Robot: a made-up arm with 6 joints.
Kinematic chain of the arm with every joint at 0, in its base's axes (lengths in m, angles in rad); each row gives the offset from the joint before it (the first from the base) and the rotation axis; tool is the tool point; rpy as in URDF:
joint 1: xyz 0 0 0.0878 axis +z
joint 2: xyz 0 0 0 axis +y
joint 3: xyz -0.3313 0 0.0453 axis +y
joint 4: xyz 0.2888 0 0.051 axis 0.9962 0 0.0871
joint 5: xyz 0 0 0 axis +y
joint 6: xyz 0.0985 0 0.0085 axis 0.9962 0 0.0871
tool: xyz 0 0 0 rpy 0 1.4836 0
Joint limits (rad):
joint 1: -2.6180..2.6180
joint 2: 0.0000..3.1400
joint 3: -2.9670..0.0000
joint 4: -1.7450..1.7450
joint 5: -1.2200..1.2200
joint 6: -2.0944..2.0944
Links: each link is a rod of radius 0.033 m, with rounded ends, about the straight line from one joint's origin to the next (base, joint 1, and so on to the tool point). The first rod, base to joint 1, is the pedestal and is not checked.
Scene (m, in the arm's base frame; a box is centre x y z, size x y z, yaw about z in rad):
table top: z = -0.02
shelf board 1: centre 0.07 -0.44 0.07 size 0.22 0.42 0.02 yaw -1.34
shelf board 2: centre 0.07 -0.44 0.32 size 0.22 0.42 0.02 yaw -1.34
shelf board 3: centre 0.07 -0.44 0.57 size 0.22 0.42 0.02 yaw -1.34
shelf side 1: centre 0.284 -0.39 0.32 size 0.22 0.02 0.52 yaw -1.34
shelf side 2: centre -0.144 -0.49 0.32 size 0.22 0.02 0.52 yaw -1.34
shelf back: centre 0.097 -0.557 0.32 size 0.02 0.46 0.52 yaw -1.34
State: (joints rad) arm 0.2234 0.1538 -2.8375 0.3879 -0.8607 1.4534
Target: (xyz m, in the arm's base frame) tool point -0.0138 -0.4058 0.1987
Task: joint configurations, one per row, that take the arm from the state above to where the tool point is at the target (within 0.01 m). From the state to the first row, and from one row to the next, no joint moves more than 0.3 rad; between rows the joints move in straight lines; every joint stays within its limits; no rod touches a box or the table.
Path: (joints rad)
1: 0.0243 0.2748 -2.5594 0.4440 -0.8529 1.4534
2: -0.1749 0.3958 -2.2812 0.5002 -0.8451 1.4534
3: -0.3740 0.5167 -2.0031 0.5563 -0.8373 1.4534
4: -0.5732 0.6377 -1.7250 0.6124 -0.8295 1.4534
5: -0.7723 0.7587 -1.4468 0.6686 -0.8217 1.4534
6: -0.9715 0.8797 -1.1687 0.7247 -0.8139 1.4534
7: -1.1706 1.0007 -0.8906 0.7808 -0.8061 1.4534
8: -1.3698 1.1216 -0.6124 0.8370 -0.7982 1.4534
9: -1.5689 1.2426 -0.3343 0.8931 -0.7904 1.4534
10: -1.5291 1.4818 -0.5907 0.8496 -0.7534 1.4534
11: -1.4893 1.7210 -0.8471 0.8060 -0.7164 1.4534

